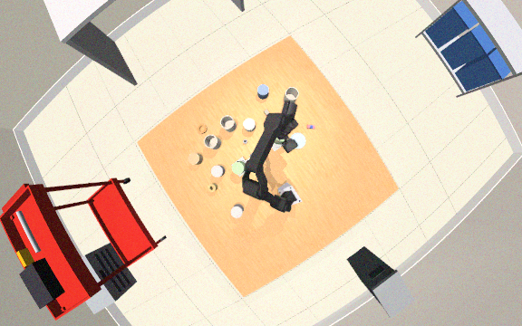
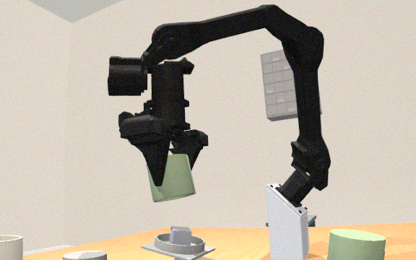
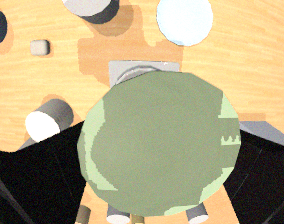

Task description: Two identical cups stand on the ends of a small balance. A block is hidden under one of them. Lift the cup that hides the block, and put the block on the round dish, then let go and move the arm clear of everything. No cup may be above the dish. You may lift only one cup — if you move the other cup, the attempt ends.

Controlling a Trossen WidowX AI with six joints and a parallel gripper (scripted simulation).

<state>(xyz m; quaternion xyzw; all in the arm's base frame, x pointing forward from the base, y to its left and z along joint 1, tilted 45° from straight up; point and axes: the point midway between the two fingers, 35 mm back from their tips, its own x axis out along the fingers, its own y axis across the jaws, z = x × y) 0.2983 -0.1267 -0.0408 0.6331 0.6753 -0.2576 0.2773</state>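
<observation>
The green cup is 2 cm to the right of my gripper tip and 1 cm above it. The rest, counted from my gripper tip: grey block (1 cm to the left, 8 cm below); pale blue round dish (7 cm behind, 11 cm to the right, 17 cm below); balance (1 cm behind, 14 cm to the left, 13 cm below).
</observation>
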